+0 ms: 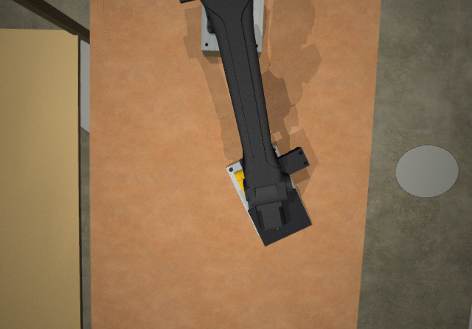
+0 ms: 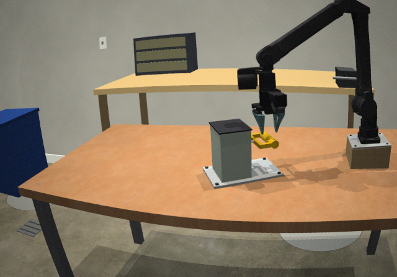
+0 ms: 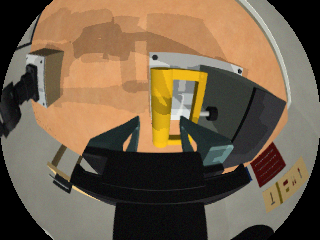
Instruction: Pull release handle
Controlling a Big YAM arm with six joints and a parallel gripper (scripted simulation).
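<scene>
Now: hand 5 cm short of the yellow release handle, 3 cm to the right of it and 3 cm above it.
</scene>
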